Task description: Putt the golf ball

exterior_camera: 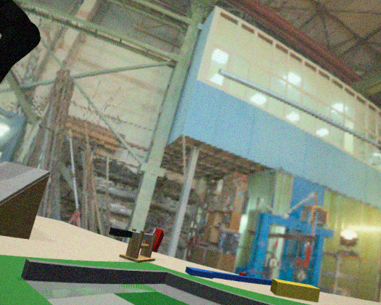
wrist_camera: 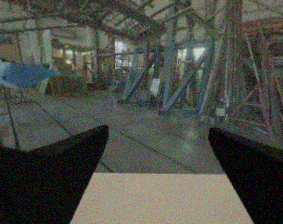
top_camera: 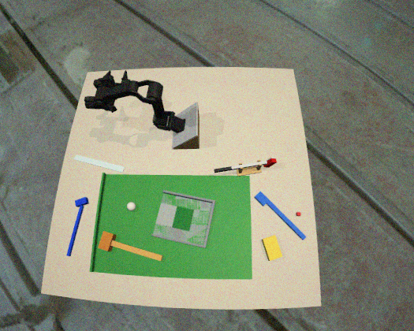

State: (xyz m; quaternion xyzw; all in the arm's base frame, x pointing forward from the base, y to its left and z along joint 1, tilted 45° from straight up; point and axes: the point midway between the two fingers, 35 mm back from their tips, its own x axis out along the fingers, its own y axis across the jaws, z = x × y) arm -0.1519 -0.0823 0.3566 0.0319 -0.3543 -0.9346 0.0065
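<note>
The white golf ball is 59 cm ahead of my gripper tip, 25 cm below it and 12 cm to the left of it. The rest, counted from my gripper tip: blue putter: 71 cm ahead, 26 cm below, 15 cm to the right; pale strip: 38 cm ahead, 27 cm below, 11 cm to the right; wooden stand: 66 cm to the left, 34 cm ahead, 24 cm below.
</note>
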